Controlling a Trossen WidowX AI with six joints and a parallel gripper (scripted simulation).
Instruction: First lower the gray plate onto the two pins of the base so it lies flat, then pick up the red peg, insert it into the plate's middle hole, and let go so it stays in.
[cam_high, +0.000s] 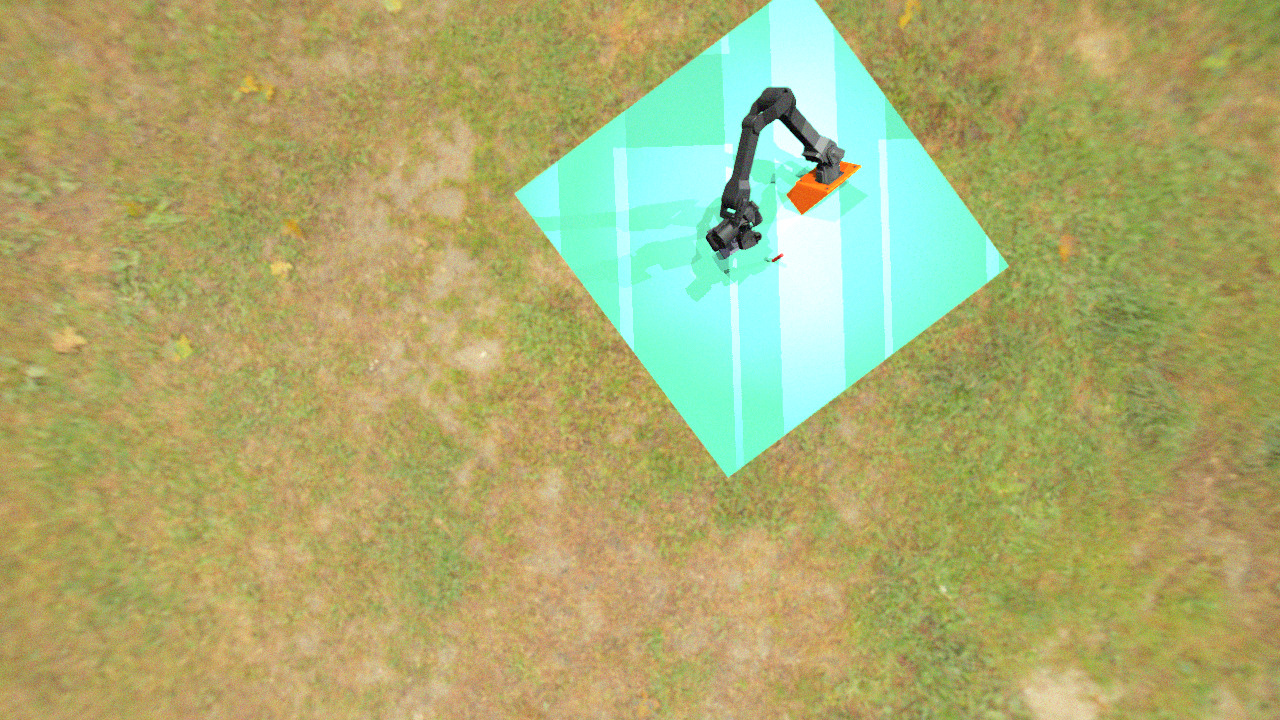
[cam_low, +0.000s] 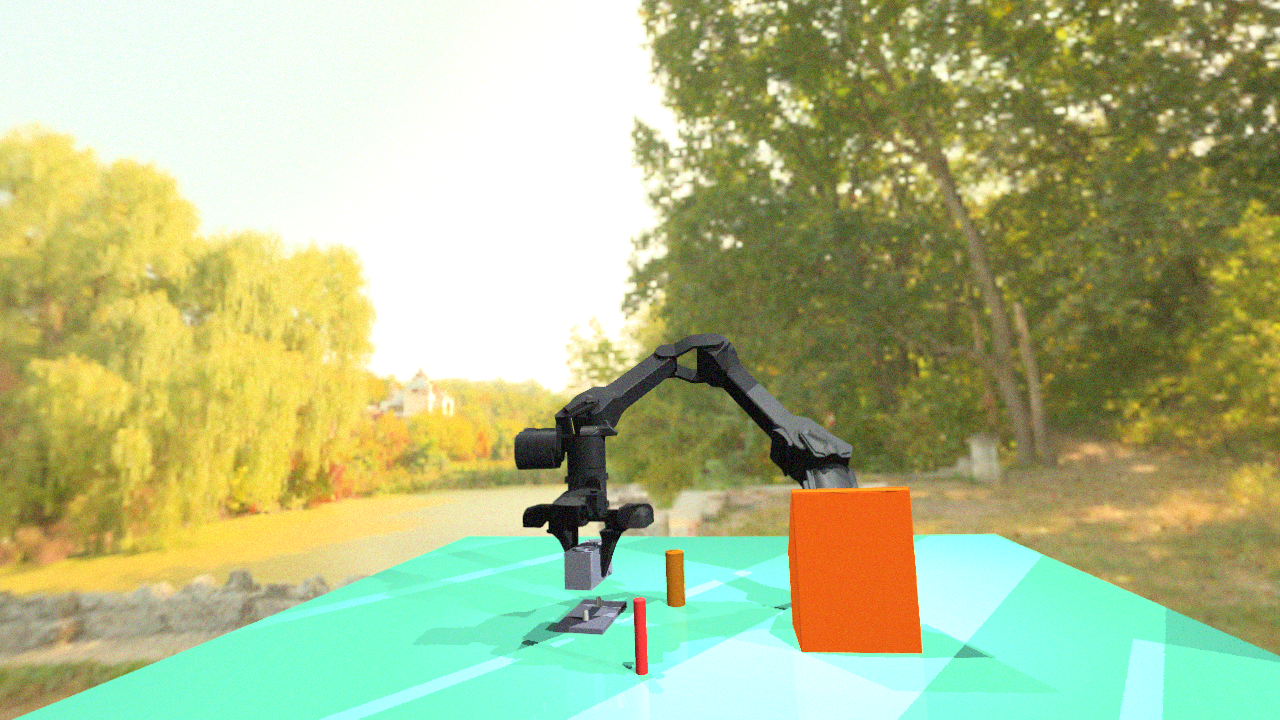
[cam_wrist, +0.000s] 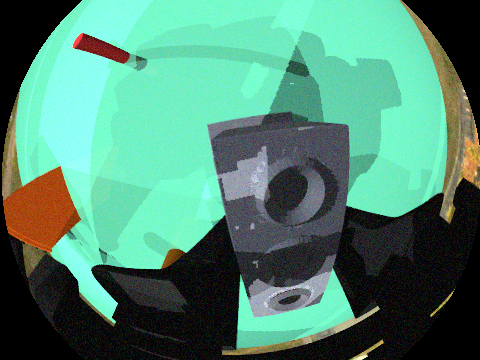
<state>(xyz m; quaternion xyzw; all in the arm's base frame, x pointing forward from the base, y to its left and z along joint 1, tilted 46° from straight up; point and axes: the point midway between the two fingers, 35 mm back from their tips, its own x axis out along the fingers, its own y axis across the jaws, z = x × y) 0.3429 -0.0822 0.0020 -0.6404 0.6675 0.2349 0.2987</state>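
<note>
My gripper tip is 10 mm to the left of the flat gray base and 50 mm above it. Also, from my gripper tip: gray plate: 30 mm above; then orange cylinder: 120 mm behind, 80 mm to the right, 20 mm below; then red peg: 100 mm behind, 160 mm to the left, 20 mm below.
</note>
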